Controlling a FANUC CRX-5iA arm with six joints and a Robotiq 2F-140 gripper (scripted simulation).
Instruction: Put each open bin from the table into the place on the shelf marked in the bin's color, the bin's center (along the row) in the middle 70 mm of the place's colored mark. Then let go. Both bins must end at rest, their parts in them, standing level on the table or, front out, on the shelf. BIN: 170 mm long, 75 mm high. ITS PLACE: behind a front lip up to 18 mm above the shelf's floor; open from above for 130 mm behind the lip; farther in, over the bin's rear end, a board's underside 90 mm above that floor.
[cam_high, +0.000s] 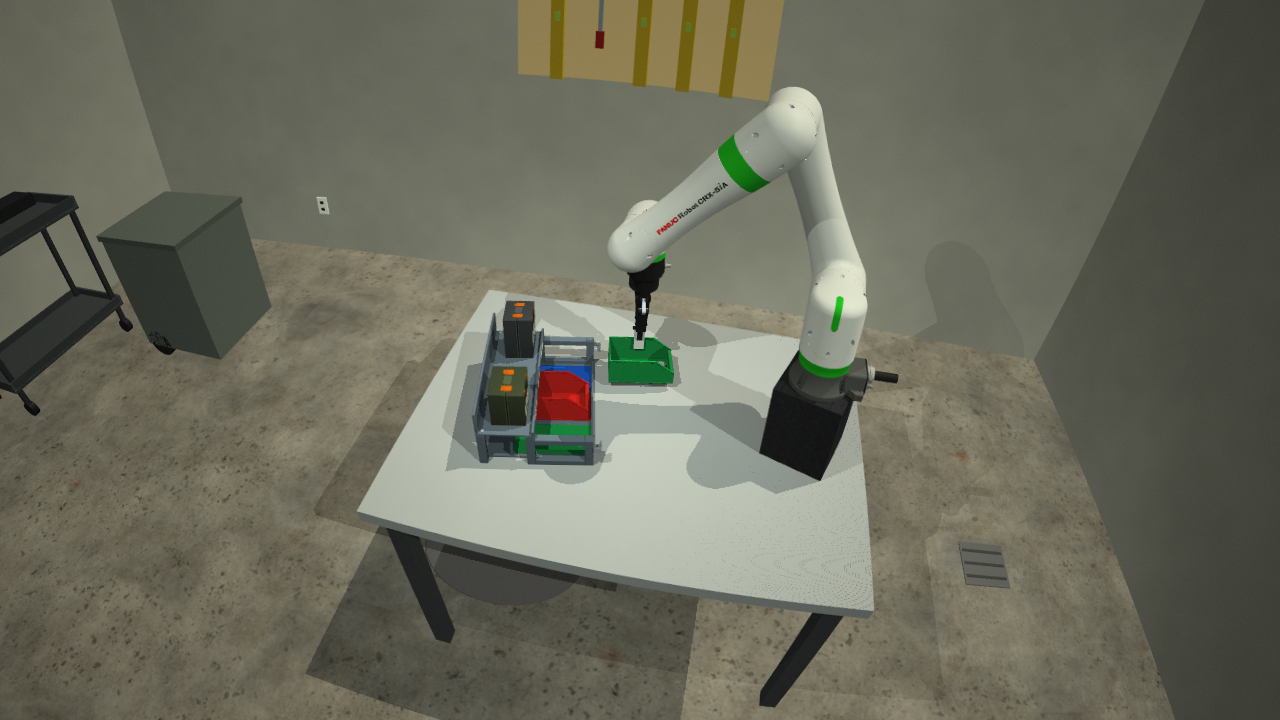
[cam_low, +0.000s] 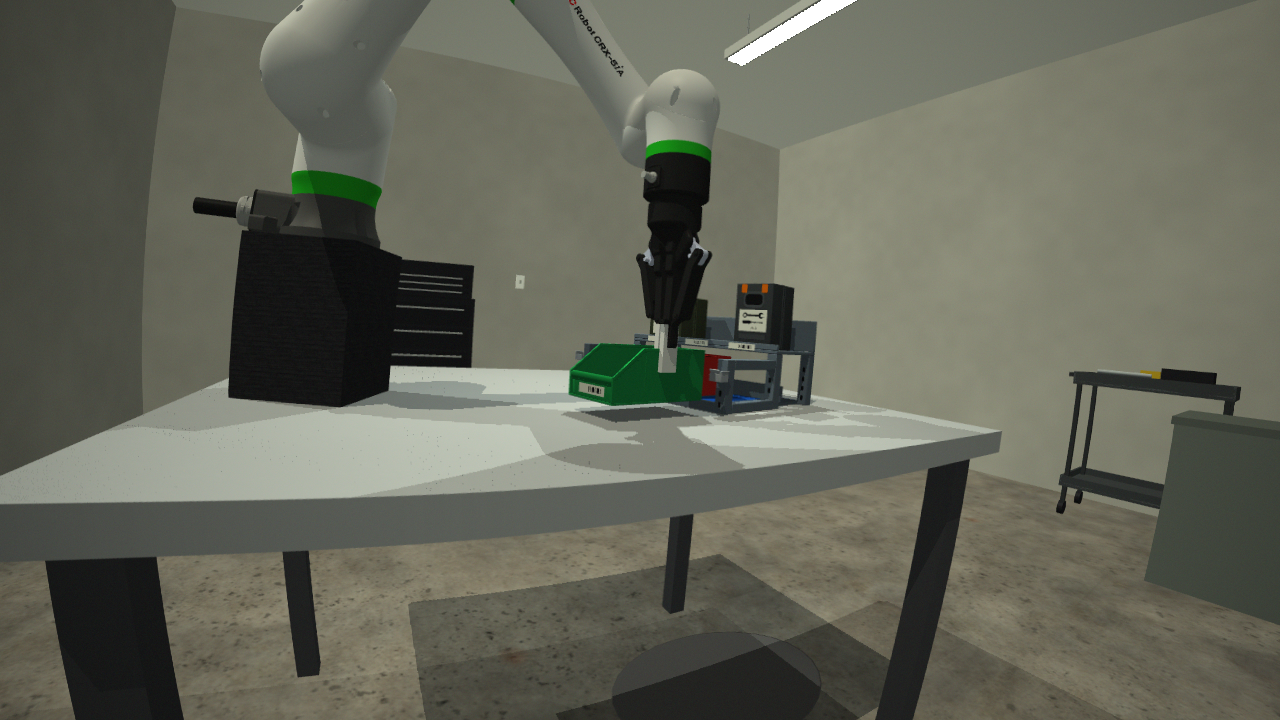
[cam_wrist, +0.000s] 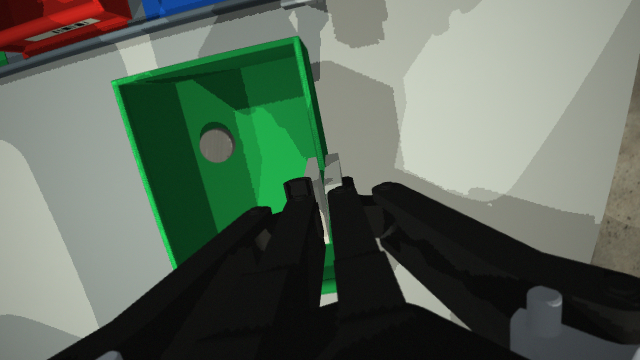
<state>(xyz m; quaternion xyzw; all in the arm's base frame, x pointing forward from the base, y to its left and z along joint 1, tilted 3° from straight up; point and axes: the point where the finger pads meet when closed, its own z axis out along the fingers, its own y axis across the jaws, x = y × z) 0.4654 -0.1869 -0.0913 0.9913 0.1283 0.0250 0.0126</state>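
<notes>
My hand is 50 mm to the right of the green bin, 40 mm above it and 20 mm past it. Round my hand: red bin (220 mm to the left, 170 mm ahead, 60 mm below).
</notes>
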